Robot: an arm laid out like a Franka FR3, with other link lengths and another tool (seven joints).
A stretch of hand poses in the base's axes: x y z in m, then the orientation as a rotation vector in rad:
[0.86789 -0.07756 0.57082 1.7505 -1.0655 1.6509]
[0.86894 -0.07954 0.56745 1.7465 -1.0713 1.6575]
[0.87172 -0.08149 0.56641 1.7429 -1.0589 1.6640]
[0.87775 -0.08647 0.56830 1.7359 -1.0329 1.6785]
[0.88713 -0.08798 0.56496 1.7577 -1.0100 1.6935]
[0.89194 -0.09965 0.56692 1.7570 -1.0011 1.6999]
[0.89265 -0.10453 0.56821 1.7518 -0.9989 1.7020]
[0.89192 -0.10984 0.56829 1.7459 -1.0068 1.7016]
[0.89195 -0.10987 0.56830 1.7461 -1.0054 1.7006]
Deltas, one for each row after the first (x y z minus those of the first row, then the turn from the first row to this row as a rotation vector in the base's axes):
[0.00105 -0.00198 -0.00337 0.0020 -0.0072 -0.0007]
[0.00383 -0.00393 -0.00441 -0.0078 -0.0085 0.0036]
[0.00986 -0.00891 -0.00252 -0.0281 -0.0118 0.0137]
[0.01924 -0.01042 -0.00586 -0.0302 -0.0099 0.0413]
[0.02405 -0.02209 -0.00390 -0.0360 -0.0117 0.0466]
[0.02476 -0.02697 -0.00261 -0.0402 -0.0136 0.0450]
[0.02403 -0.03228 -0.00253 -0.0383 -0.0172 0.0389]
[0.02406 -0.03231 -0.00252 -0.0392 -0.0160 0.0390]

